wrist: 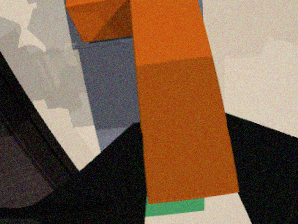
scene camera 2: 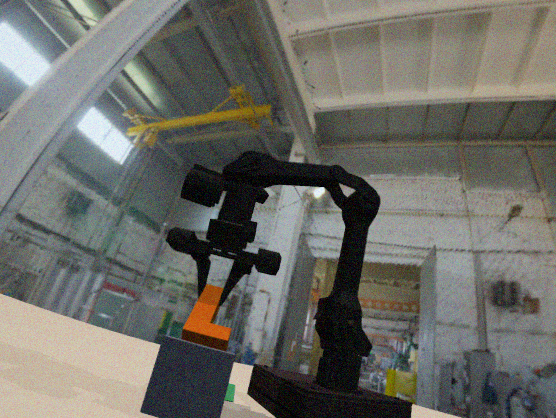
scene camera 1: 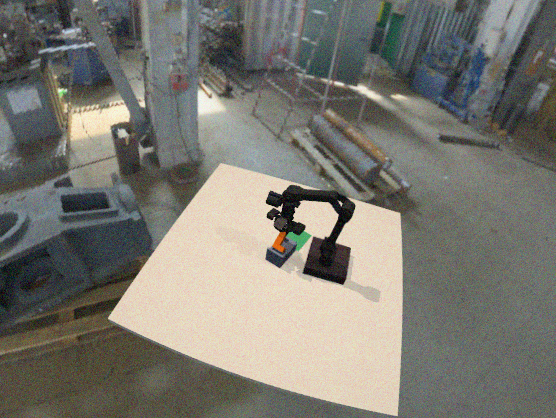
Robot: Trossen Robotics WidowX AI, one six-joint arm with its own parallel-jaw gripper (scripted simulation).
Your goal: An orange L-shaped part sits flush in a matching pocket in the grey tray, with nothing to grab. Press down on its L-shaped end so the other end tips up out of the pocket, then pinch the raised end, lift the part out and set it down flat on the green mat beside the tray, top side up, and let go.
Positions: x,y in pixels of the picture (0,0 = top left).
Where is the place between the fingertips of the gripper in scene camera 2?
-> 209,303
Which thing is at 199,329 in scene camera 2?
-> An orange L-shaped part.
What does the gripper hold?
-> An orange L-shaped part.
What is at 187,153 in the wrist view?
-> An orange L-shaped part.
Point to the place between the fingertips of the gripper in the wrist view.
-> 180,128
